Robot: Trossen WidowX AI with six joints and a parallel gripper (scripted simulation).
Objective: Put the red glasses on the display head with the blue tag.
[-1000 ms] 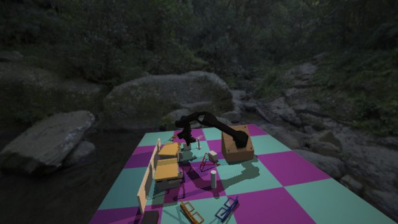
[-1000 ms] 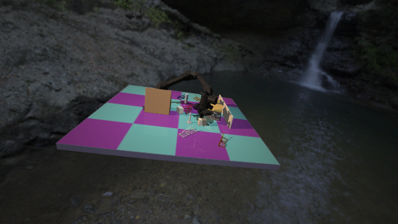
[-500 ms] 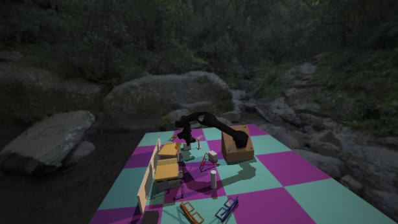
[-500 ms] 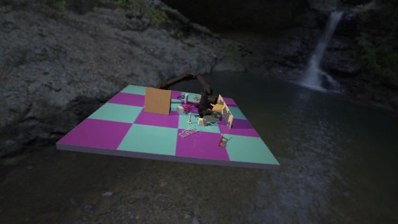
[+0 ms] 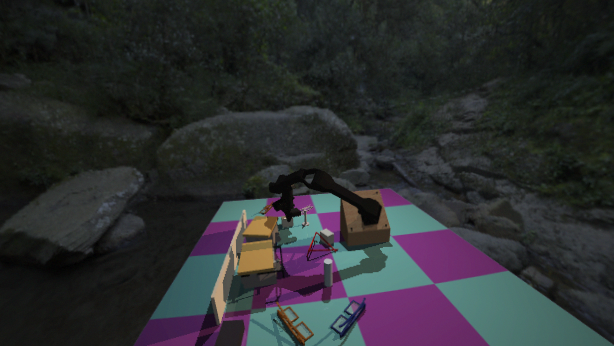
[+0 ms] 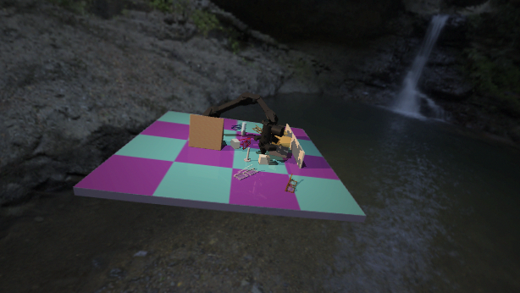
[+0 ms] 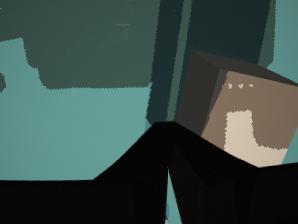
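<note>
My gripper tip is 130 mm past the red glasses, 230 mm to the right of it and 20 mm above it. Round my gripper tip: tall pale board (250 mm ahead, 250 mm to the left, 20 mm above).
</note>
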